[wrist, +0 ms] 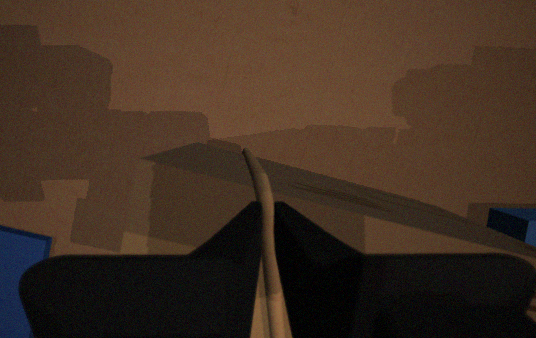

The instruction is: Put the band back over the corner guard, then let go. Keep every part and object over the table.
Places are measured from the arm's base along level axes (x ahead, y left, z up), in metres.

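Pixels of known places: gripper, fingertip midpoint: [267, 211].
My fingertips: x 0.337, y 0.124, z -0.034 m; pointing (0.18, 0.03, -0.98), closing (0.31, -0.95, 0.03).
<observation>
Behind a point stands the place of what it marks.
The band [265, 185] {x 0.345, y 0.127, z -0.046 m}, a thin tan cord-like strand, runs up the middle of the wrist view from the bottom edge and bends to the left at its upper end. My gripper [267, 211] {x 0.337, y 0.124, z -0.034 m} is shut on the band, with a black finger close on each side of it. The upper end of the band sticks out past the fingertips. Lower down, a tan strip shows beside the band between the fingers. I cannot make out the corner guard; the fingers hide much of the lower part of the view.
A blue part [22, 270] {x 0.178, y 0.297, z -0.167 m} shows at the lower left edge, partly behind the left finger. Another blue block [507, 224] {x 0.363, y -0.127, z -0.153 m} shows at the right edge. The brown table top [300, 65] {x 0.437, y 0.115, z -0.175 m} lies beyond, with broad shadows of the arm and a long dark slanting shadow across it.
</observation>
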